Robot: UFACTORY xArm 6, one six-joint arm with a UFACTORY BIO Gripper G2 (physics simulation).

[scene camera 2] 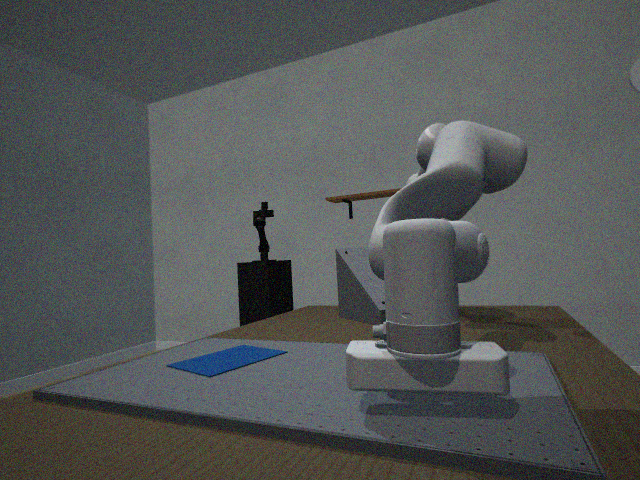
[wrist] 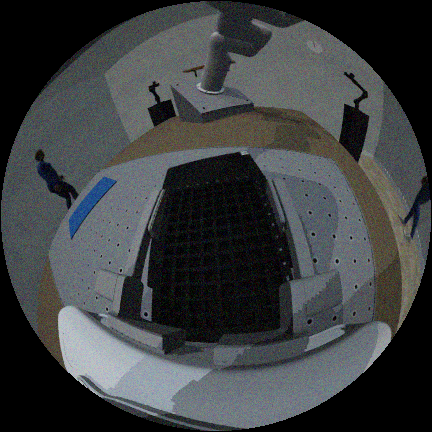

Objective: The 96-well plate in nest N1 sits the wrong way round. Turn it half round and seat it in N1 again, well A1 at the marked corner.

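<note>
My gripper (wrist: 216, 207) is shut on the black 96-well plate (wrist: 215, 250), its fingers along the two long sides. The plate looks level, and its grid of wells faces up. A black band of nest N1 (wrist: 212, 171) shows past the plate's far end, with a small pale mark near its right corner. The plate is low over the nest; whether it touches or is seated cannot be told. In scene camera 2, the white gripper housing (scene camera 2: 428, 369) is low over the board and hides the fingers, plate and nest. The well A1 lettering is too dark to read.
A grey perforated board (scene camera 2: 310, 397) (wrist: 350, 230) lies on the wooden table (scene camera 2: 129, 439) (wrist: 200, 137). A flat blue rectangle (scene camera 2: 227, 360) (wrist: 92, 205) lies on the board's left part. The arm's grey wedge base (scene camera 2: 356, 289) (wrist: 215, 104) stands behind the board. People stand beyond both sides.
</note>
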